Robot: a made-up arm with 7 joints.
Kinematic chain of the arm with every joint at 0, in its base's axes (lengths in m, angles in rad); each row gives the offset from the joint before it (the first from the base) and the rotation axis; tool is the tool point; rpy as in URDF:
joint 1: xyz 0 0 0.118 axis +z
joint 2: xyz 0 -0.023 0.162 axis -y
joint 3: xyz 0 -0.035 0.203 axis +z
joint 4: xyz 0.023 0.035 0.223 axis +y
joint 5: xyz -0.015 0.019 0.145 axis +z
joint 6: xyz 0 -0.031 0.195 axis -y
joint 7: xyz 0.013 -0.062 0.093 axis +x
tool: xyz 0 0 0 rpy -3.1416 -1.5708 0
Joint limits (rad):
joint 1: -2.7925..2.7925
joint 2: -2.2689..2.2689
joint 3: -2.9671..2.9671
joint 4: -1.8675..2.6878
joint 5: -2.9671..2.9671
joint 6: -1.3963..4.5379
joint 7: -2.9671..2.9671
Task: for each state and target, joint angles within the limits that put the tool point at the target. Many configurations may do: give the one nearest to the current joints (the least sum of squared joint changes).
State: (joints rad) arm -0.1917 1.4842 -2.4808 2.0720 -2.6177 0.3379 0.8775
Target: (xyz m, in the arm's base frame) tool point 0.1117 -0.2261 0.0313
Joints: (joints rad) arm 0.3389 1.9750 -2.9563 2.6276 -2.6708 0.3249 0.8775
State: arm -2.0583 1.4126 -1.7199 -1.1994 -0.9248 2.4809 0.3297
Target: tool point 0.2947 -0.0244 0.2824
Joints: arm -2.5961 1.6354 -1.4529 -1.7701 -0.8180 2.3595 0.3297
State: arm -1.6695 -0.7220 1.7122 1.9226 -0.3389 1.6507 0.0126
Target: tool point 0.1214 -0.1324 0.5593
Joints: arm -2.0454 -0.9791 2.2682 2.6373 -0.4095 1.8676 0.0126
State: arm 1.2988 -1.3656 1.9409 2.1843 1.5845 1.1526 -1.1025
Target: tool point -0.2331 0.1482 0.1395
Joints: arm 1.5305 -1.7611 1.3362 2.1380 1.4252 1.1797 -1.1025
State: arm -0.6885 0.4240 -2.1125 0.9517 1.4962 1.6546 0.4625
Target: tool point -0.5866 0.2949 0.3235
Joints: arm -0.8986 0.9791 -2.3788 1.1081 1.4807 1.6351 0.4625
